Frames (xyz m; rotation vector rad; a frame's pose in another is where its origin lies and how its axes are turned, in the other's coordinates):
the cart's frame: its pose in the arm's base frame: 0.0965 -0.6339 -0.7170 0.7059 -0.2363 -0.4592
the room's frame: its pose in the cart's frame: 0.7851 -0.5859 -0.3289 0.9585 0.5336 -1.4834
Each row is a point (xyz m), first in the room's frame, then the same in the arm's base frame.
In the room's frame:
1: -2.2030 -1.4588 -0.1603
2: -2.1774 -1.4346 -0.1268
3: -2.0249 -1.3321 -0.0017
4: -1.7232 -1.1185 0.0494
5: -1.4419 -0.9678 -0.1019
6: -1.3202 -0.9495 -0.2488
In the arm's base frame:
1: -0.5893 -0.1723 0.7462
2: -0.5904 -0.2123 0.7186
3: -0.5765 -0.3680 0.5605
4: -0.4082 -0.5415 0.2762
5: -0.1513 -0.5260 0.0343
6: -0.0187 -0.4281 -0.0635

